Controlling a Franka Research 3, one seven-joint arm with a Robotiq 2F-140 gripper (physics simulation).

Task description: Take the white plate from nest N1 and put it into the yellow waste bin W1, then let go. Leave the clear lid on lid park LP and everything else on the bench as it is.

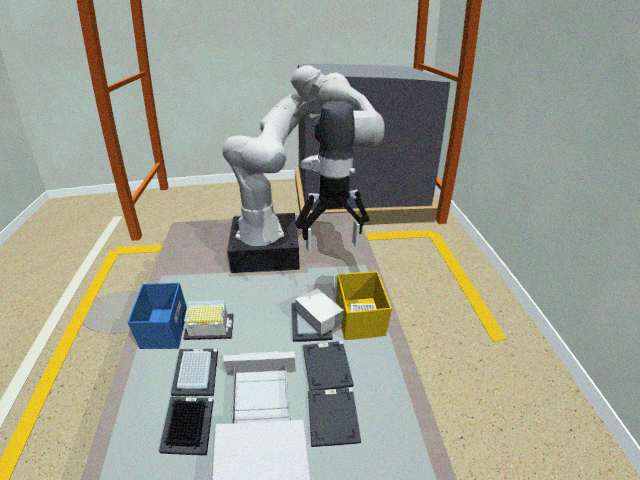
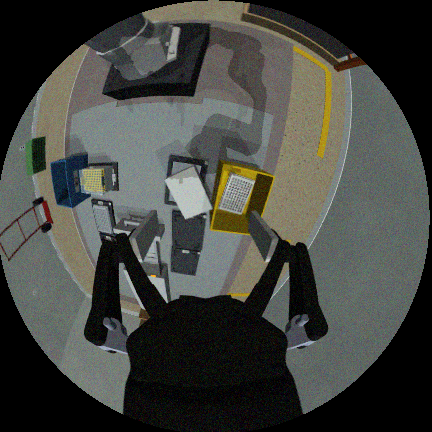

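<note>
My gripper visible, image 2 as well. Whitish block, black plate: both in sight.
</note>
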